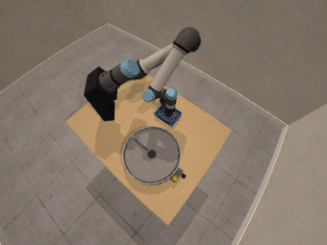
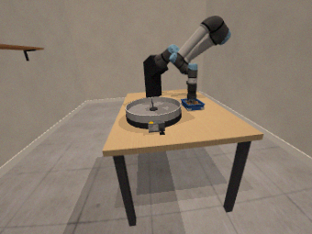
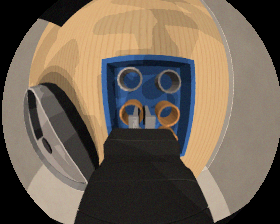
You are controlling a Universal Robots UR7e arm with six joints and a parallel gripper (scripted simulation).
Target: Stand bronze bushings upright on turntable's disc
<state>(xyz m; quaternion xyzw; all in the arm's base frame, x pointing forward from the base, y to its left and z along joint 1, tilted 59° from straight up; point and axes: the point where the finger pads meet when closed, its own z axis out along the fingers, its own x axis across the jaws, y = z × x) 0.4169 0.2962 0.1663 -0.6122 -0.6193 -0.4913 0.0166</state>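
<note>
My gripper is now 10 mm to the right of the blue crate and 20 mm above it. Round my hand: grey turntable disc (220 mm ahead, 280 mm to the right, 10 mm above).
</note>
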